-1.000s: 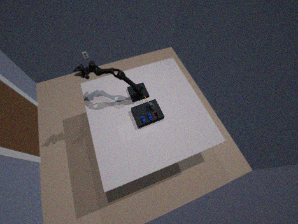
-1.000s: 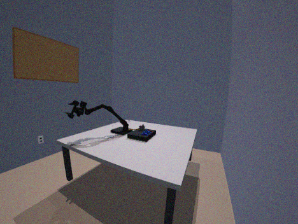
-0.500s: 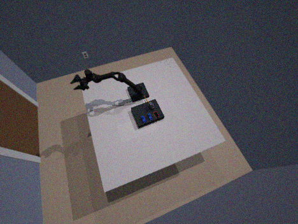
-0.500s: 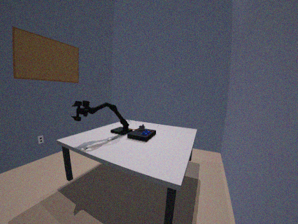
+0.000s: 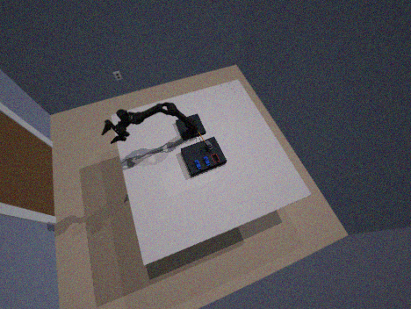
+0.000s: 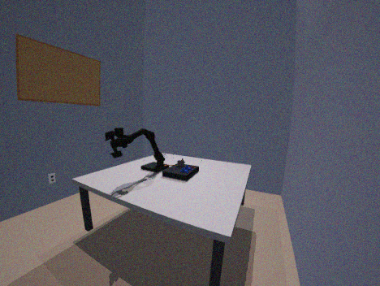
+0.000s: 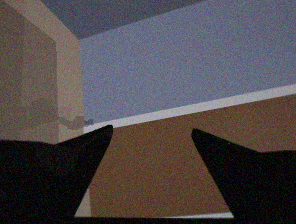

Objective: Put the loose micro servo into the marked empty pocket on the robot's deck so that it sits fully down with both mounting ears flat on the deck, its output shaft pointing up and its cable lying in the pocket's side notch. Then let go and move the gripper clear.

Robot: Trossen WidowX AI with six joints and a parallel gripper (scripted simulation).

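Right now my gripper tip is 600 mm to the right of the dark robot deck, 290 mm above it and 210 mm short of it.
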